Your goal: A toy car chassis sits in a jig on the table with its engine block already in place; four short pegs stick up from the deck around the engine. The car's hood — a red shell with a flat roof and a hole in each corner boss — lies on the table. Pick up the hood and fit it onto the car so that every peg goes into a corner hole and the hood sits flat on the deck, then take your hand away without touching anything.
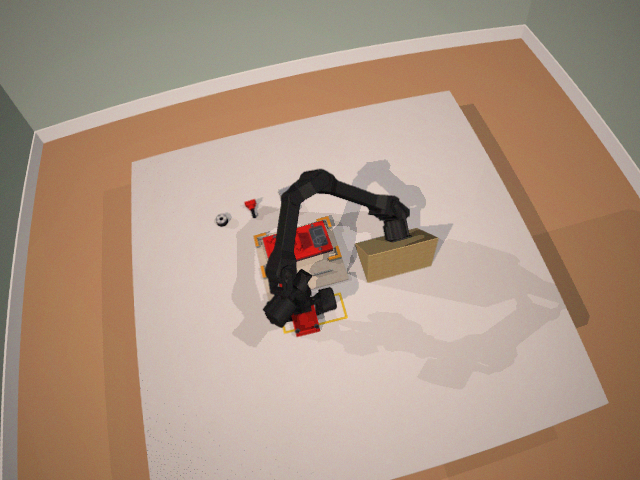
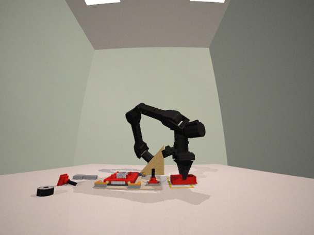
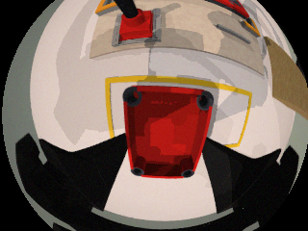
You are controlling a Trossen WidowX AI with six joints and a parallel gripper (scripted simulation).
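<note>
Now: gripper tip 10 mm above the red hood. Also, from my gripper tip: grey engine block: 240 mm to the right, 10 mm behind; then black wheel: 420 mm to the right, 160 mm ahead, 10 mm below; then black post: 120 mm to the right, 20 mm ahead, 10 mm above.
</note>
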